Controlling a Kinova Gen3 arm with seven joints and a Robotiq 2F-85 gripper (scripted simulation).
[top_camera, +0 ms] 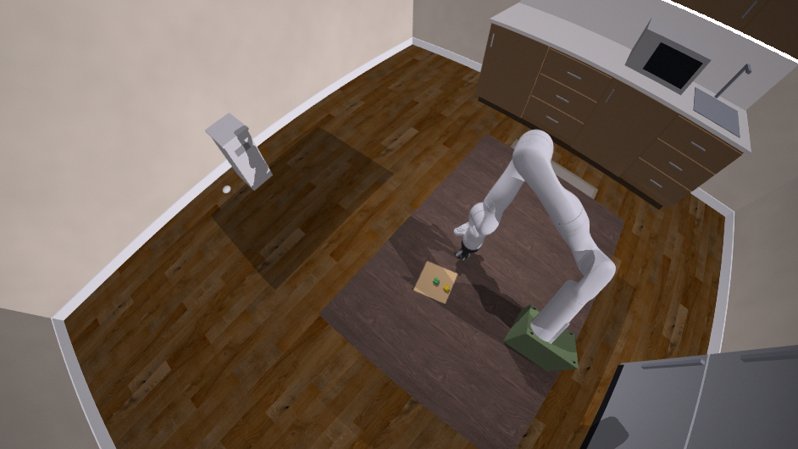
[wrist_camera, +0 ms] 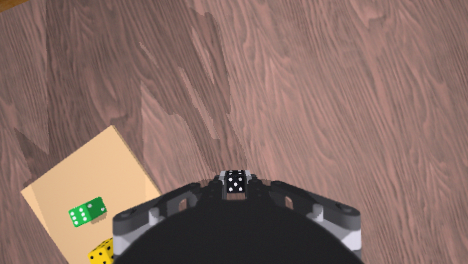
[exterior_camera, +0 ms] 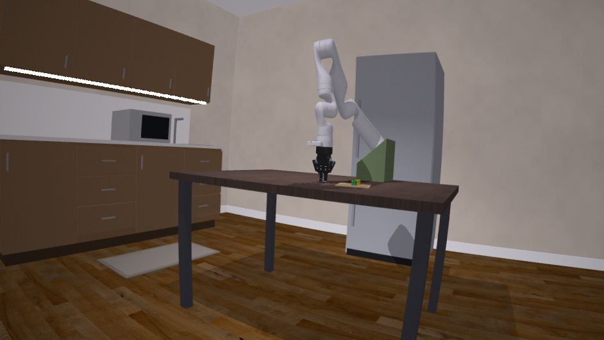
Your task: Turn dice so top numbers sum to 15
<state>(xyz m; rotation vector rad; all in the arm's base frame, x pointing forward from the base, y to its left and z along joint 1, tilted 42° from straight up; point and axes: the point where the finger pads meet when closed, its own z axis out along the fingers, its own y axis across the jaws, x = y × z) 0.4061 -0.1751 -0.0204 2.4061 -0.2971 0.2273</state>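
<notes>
Now: the green die 17 cm to the left of my hand, 2 cm ahead of it and 1 cm below it. Round my hand: black die: 1 cm below; yellow die: 16 cm to the left, 3 cm behind, 1 cm below; tan mat: 17 cm to the left, 2 cm below, 2 cm ahead.
</notes>
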